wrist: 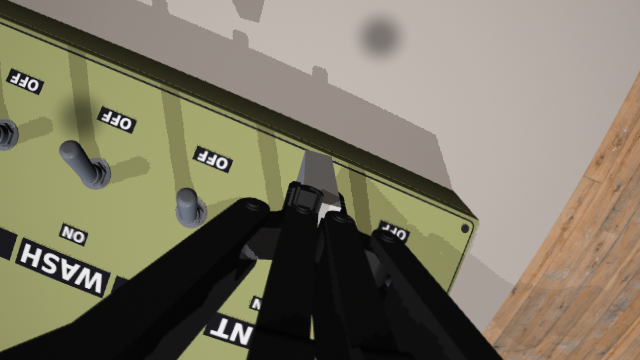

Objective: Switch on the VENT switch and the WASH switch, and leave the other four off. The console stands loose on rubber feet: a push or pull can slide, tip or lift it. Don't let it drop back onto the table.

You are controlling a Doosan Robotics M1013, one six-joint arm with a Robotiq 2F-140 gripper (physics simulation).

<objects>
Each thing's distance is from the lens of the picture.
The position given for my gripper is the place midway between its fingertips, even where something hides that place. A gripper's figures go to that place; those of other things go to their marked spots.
my gripper (312, 174): 0.20 m
wash switch (71, 151): 0.22 m
</objects>
